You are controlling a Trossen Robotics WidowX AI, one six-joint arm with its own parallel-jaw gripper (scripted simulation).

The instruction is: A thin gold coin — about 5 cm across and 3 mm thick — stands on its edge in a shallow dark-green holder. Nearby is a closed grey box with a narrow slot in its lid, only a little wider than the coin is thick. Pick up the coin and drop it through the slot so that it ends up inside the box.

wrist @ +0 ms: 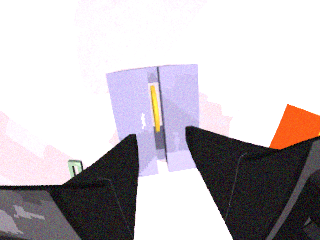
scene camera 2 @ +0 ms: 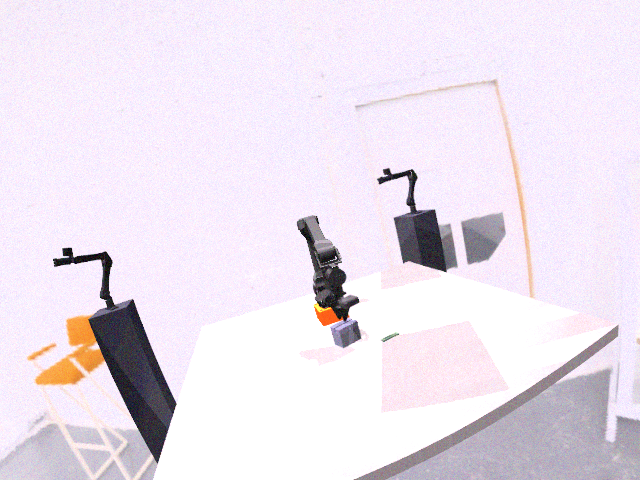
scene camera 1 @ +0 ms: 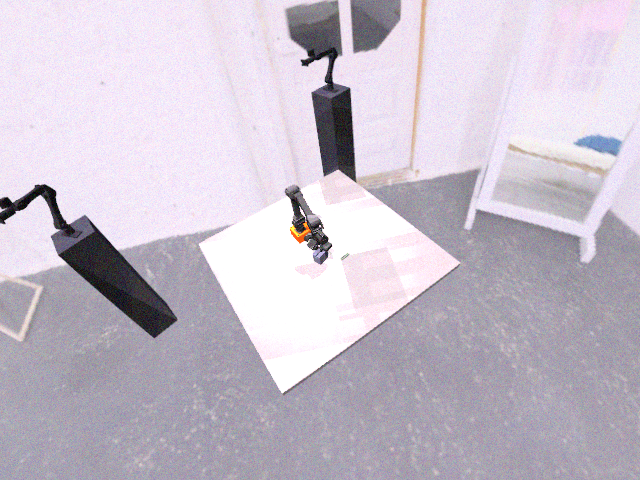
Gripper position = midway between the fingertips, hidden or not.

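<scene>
The gripper [scene camera 2: 342, 320] can be seen in the scene, and the wrist view shows the gripper [wrist: 161, 136] too.
</scene>
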